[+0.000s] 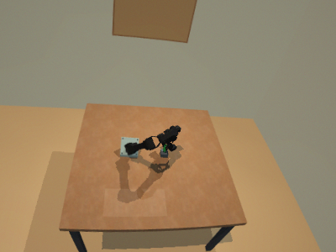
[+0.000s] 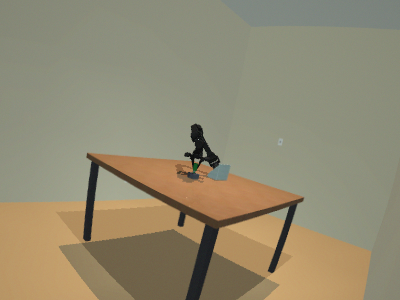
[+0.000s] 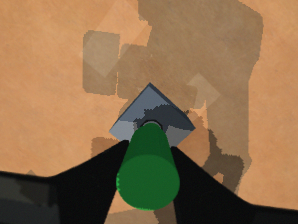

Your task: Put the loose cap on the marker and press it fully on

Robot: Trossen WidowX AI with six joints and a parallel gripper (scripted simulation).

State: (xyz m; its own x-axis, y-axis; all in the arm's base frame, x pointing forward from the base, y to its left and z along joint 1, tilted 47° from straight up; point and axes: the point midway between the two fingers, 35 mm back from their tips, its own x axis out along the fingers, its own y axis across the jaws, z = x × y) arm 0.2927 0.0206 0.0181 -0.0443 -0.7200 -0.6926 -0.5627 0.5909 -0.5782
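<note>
The marker cap lies 1 cm above my gripper tip. The rest, counted from my gripper tip: holder block (6 cm below).
</note>
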